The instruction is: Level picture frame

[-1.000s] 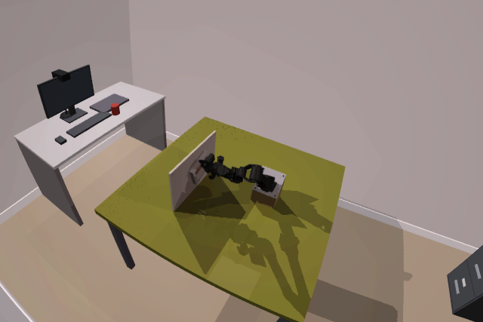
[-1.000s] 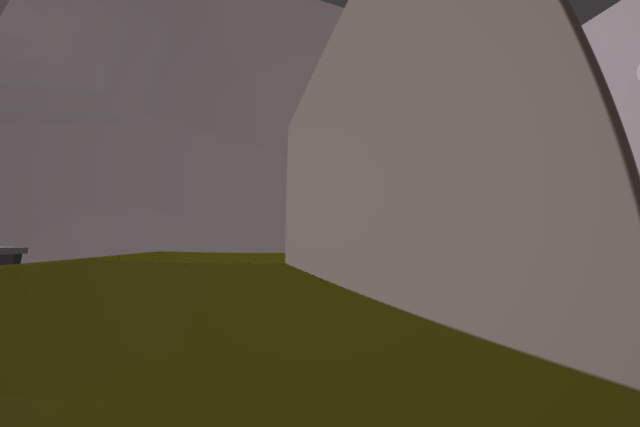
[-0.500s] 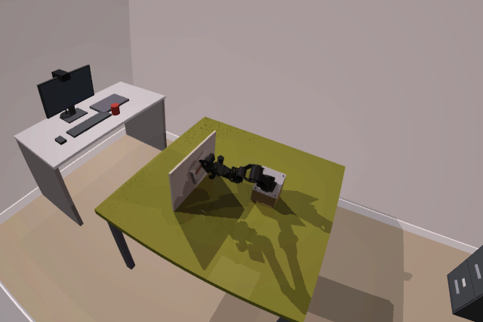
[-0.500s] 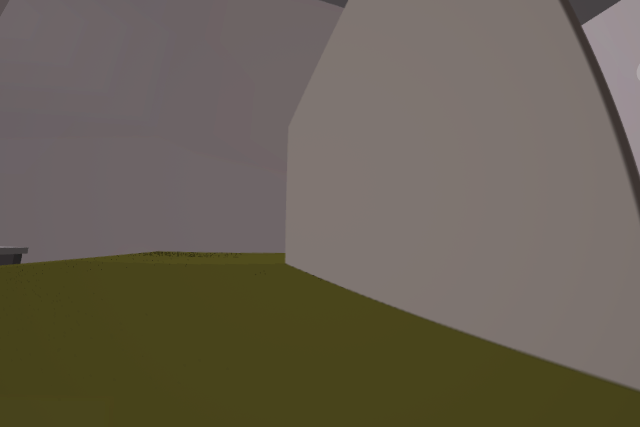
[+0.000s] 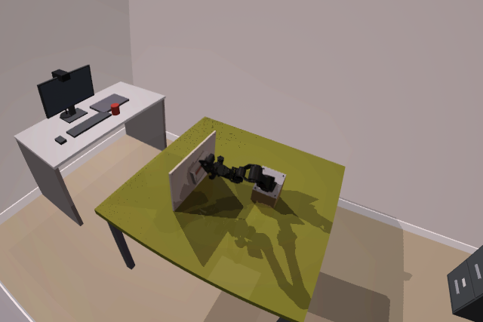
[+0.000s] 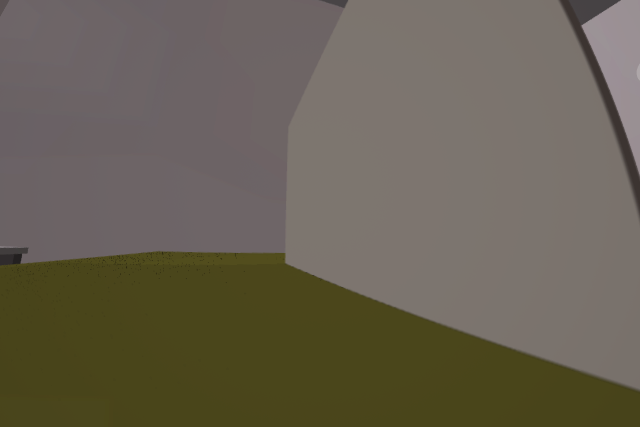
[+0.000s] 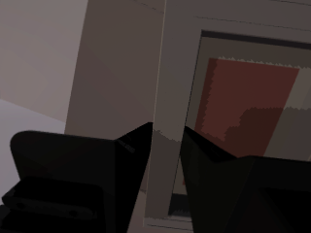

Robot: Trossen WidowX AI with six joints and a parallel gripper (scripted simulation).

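The picture frame lies 5 cm below my gripper tip, 1 cm to the right of it and 1 cm ahead of it. Also, from my gripper tip: wall panel (7 cm below, 2 cm ahead, 1 cm to the left).
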